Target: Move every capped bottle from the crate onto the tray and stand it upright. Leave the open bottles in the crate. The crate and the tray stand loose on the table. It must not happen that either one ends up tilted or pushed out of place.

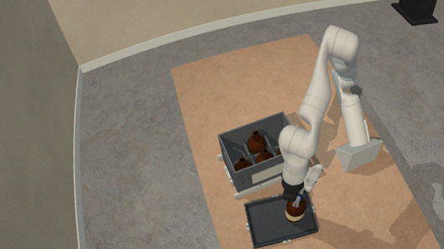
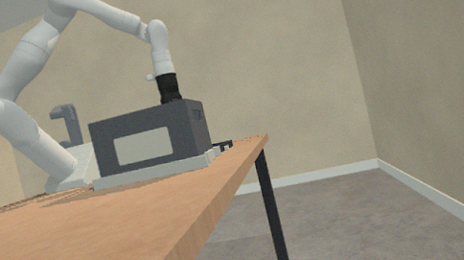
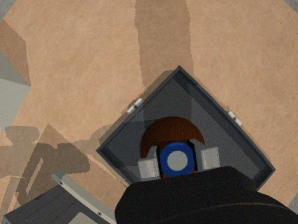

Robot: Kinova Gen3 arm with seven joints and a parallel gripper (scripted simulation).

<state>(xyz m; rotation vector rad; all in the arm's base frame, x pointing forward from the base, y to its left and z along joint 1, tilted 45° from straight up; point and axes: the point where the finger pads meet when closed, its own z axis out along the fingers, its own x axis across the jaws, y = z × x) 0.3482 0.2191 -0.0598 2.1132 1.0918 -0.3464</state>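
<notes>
The dark tray lies 5 cm ahead of my hand and 14 cm below it. Round my hand: crate: 6 cm ahead, 27 cm to the right, 7 cm below.
</notes>
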